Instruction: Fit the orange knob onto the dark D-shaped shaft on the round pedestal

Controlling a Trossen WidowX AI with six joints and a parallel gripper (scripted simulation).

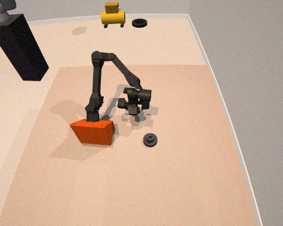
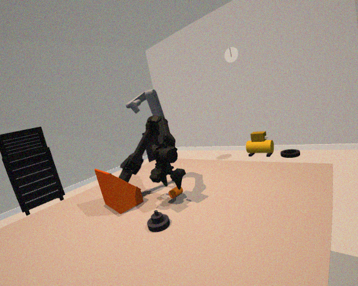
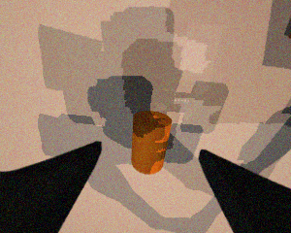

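The orange knob is 10 mm to the left of my gripper tip and 30 mm below it. Also, from my gripper tip: dark round pedestal 110 mm ahead, 180 mm to the right, 20 mm below.
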